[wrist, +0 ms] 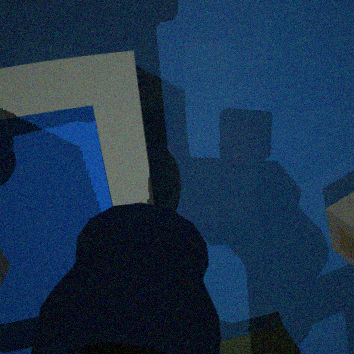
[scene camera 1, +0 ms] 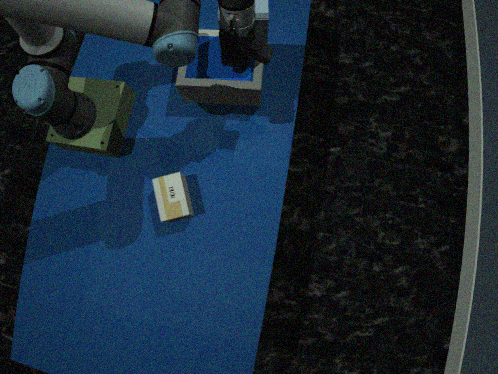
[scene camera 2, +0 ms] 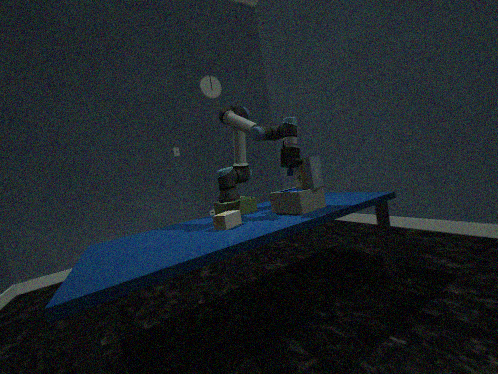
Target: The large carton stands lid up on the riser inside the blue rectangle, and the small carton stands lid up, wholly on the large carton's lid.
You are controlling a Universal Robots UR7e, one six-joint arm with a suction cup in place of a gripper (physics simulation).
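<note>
The small carton [scene camera 1: 172, 196] [scene camera 2: 227, 220] lies on the table in front of the riser, its face with tan tape and a printed mark upward. Part of it shows at the right edge of the wrist view [wrist: 344, 230]. The grey riser [scene camera 1: 220, 94] [scene camera 2: 289, 203] [wrist: 122, 150] has a blue rectangle [scene camera 1: 230, 73] [wrist: 45, 200] on top. The large carton [scene camera 1: 261, 9] [scene camera 2: 314, 172] stands tall at the riser's back right, partly behind the tool; its lid face is too dark to make out. My suction gripper [scene camera 1: 241, 67] [scene camera 2: 290, 172] is open, holds nothing, and hangs above the riser, beside the large carton.
The yellow-green base block [scene camera 1: 111, 110] [scene camera 2: 248, 204] stands left of the riser under the arm. The blue table [scene camera 1: 165, 300] [scene camera 2: 130, 255] has its long edge to the right of the riser. The arm reaches over the back of the table and casts broad shadows.
</note>
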